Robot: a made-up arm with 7 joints.
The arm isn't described. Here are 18 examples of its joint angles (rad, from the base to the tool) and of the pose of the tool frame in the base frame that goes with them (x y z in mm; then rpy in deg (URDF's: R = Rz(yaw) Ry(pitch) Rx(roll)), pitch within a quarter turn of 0, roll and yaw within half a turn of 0).
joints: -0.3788 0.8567 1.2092 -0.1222 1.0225 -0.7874 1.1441
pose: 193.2 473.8 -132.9 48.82 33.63 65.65
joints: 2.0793 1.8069 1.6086 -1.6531 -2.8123 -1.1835 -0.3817
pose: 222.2 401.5 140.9 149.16 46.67 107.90
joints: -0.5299 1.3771 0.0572 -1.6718 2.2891 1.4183 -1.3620
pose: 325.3 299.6 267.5 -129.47 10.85 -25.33
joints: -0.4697 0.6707 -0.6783 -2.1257 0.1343 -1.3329 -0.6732
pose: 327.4 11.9 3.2 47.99 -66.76 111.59
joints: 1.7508 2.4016 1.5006 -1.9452 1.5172 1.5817 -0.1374
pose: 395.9 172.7 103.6 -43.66 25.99 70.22
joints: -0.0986 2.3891 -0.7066 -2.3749 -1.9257 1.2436 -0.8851
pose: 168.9 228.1 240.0 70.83 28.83 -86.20
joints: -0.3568 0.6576 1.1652 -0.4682 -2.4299 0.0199 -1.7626
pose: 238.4 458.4 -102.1 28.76 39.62 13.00
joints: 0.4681 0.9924 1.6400 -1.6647 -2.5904 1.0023 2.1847
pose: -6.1 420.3 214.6 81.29 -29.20 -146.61
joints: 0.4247 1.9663 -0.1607 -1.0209 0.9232 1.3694 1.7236
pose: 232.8 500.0 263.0 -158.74 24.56 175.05
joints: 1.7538 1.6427 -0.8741 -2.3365 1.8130 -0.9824 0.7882
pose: -252.8 216.5 103.4 -80.44 45.93 -151.48
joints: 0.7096 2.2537 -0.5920 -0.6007 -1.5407 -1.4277 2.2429
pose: 217.7 542.7 266.8 -34.28 -32.12 125.86
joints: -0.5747 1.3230 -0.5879 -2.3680 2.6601 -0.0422 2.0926
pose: 270.8 130.0 89.8 2.15 -26.59 -106.58
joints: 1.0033 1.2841 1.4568 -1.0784 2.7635 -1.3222 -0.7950
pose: -8.2 538.5 261.0 110.43 37.79 142.20
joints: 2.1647 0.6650 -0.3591 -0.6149 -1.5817 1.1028 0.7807
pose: -531.5 68.4 282.0 36.97 26.26 68.91
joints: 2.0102 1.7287 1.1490 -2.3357 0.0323 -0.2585 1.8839
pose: 160.1 312.1 100.7 -149.06 73.54 37.43
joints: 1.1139 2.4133 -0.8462 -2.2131 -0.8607 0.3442 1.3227
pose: 81.3 301.1 81.3 -45.52 42.10 50.66
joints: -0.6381 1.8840 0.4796 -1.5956 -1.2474 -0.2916 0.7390
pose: 118.2 227.0 520.4 32.79 -59.29 -102.91
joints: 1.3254 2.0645 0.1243 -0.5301 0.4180 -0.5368 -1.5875
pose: 167.7 575.8 218.3 9.77 35.20 -7.47
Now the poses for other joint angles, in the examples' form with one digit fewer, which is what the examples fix.
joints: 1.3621 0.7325 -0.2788 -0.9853 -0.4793 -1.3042 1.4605
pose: -367 284 -128 1.0 72.3 -147.2
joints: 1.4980 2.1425 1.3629 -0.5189 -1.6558 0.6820 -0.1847
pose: 324 474 286 70.1 -13.7 -18.8
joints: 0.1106 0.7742 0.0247 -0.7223 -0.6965 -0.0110 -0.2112
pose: 180 398 -201 -69.2 -11.7 42.2
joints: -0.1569 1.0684 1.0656 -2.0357 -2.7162 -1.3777 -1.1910
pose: 154 331 273 72.2 40.0 20.5
